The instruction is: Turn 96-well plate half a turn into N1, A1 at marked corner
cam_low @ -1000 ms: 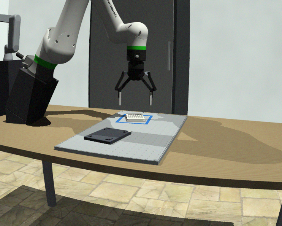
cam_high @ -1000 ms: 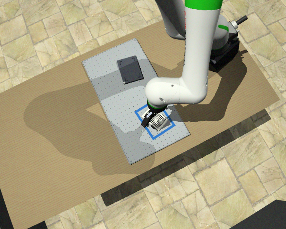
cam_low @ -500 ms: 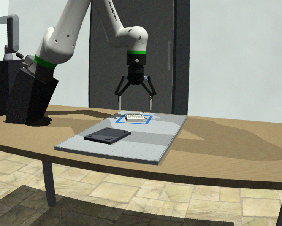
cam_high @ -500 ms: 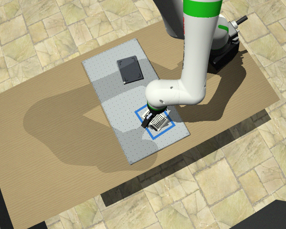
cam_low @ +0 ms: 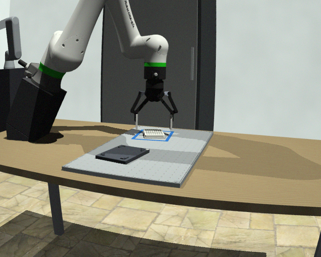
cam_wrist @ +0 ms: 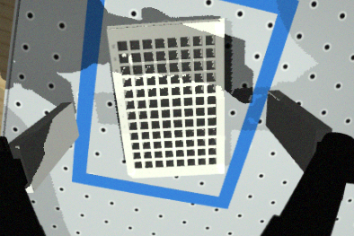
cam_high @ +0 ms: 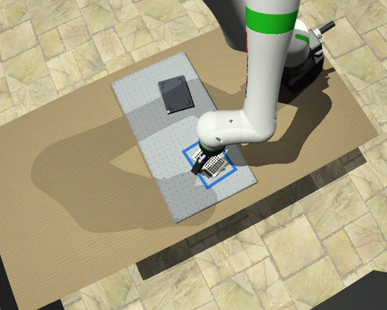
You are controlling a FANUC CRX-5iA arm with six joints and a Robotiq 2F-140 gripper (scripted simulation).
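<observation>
Right now the white 96-well plate is 30 mm below my hand. From my hand the other things lie so: dark plate nest N1: 340 mm to the right, 30 mm below; A1 label: 270 mm to the right, 70 mm ahead, 20 mm below.
</observation>
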